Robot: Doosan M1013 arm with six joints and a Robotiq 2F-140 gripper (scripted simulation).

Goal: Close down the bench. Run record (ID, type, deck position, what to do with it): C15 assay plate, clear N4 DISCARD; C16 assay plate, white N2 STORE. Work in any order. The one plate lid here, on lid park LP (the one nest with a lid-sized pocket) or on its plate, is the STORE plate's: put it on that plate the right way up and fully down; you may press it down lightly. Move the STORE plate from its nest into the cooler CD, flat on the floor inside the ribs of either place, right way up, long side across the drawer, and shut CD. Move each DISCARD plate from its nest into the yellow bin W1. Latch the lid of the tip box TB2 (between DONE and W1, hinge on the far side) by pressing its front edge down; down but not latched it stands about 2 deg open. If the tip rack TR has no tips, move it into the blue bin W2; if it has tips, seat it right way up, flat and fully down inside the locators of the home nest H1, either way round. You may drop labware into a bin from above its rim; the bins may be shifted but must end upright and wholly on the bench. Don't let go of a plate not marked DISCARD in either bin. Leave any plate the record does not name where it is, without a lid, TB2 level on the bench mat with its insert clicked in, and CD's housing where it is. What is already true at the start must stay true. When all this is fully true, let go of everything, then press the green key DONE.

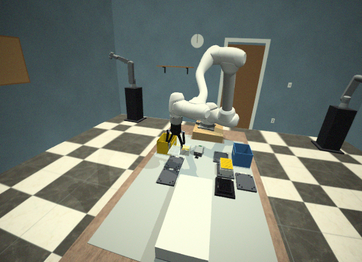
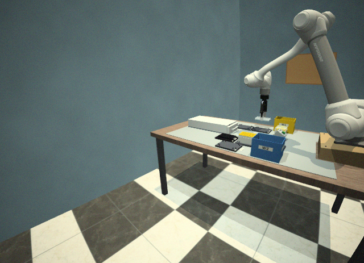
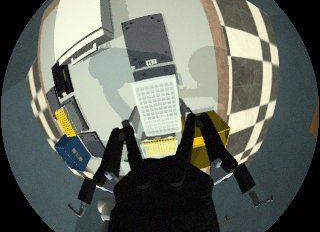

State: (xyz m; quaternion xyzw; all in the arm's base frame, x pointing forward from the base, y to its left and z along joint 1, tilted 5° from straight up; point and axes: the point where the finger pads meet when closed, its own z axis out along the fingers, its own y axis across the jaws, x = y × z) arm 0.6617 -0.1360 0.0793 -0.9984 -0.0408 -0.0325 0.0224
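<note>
My gripper is now 17 cm past the yellow bin W1, 14 cm to the left of it and 10 cm above it. From my hand the other things lie so: tip box TB2 (18 cm behind, 9 cm below, 1 cm to the left); then clear plate (2 cm below); then grey nest (17 cm ahead, 13 cm below, 2 cm to the left).
</note>
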